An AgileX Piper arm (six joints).
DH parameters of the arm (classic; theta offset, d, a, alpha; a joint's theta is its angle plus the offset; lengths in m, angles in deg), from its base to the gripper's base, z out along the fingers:
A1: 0 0.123 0 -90
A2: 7.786 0 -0.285 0
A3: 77.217 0 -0.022 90
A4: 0 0.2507 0 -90
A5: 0 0 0 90
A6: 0 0.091 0 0
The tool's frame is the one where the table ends.
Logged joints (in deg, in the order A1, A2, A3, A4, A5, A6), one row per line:
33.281 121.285 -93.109 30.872 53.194 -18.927
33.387 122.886 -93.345 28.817 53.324 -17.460
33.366 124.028 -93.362 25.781 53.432 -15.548
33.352 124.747 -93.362 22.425 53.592 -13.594
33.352 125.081 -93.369 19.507 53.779 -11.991
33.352 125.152 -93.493 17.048 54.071 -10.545
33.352 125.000 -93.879 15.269 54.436 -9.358
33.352 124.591 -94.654 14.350 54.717 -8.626
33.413 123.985 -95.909 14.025 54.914 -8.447
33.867 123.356 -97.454 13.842 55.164 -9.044
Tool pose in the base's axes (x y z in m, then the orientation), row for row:
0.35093 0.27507 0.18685 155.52 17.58 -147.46
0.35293 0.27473 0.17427 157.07 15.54 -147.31
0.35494 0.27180 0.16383 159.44 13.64 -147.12
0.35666 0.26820 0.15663 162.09 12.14 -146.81
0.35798 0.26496 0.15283 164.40 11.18 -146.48
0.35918 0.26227 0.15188 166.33 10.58 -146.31
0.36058 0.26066 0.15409 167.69 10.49 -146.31
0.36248 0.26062 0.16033 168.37 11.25 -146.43
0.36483 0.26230 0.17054 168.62 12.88 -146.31
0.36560 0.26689 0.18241 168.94 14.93 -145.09
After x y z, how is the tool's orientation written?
As angles about the fixed x, y, z axes (roll, pitch, yaw), in degrees.
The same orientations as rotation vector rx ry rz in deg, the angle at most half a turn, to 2 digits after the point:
-51.56 156.89 41.52
-51.50 159.17 38.97
-51.42 161.29 35.17
-51.52 162.85 30.98
-51.71 163.73 27.37
-51.72 164.22 24.37
-51.51 164.24 22.34
-51.10 163.48 21.57
-50.98 161.79 21.72
-52.32 159.31 22.08

